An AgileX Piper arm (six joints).
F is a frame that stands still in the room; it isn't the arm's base.
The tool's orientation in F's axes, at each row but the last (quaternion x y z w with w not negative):
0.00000 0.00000 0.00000 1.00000
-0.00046 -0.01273 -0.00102 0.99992
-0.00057 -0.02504 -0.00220 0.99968
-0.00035 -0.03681 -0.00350 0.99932
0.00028 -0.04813 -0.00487 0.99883
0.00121 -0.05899 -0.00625 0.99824
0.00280 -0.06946 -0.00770 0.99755
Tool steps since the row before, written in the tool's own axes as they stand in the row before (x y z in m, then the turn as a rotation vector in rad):
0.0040 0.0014 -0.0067 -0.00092 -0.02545 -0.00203
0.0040 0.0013 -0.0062 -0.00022 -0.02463 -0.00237
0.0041 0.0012 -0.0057 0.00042 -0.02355 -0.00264
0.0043 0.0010 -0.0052 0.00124 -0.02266 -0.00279
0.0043 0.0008 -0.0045 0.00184 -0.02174 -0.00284
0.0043 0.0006 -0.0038 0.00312 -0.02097 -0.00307
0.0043 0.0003 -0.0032 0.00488 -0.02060 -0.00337
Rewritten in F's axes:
0.0040 0.0014 -0.0067 -0.00092 -0.02545 -0.00203
0.0042 0.0013 -0.0061 -0.00021 -0.02463 -0.00235
0.0044 0.0012 -0.0055 0.00045 -0.02355 -0.00259
0.0047 0.0010 -0.0049 0.00128 -0.02267 -0.00268
0.0047 0.0008 -0.0041 0.00189 -0.02176 -0.00267
0.0047 0.0006 -0.0033 0.00320 -0.02100 -0.00275
0.0047 0.0002 -0.0026 0.00499 -0.02066 -0.00280

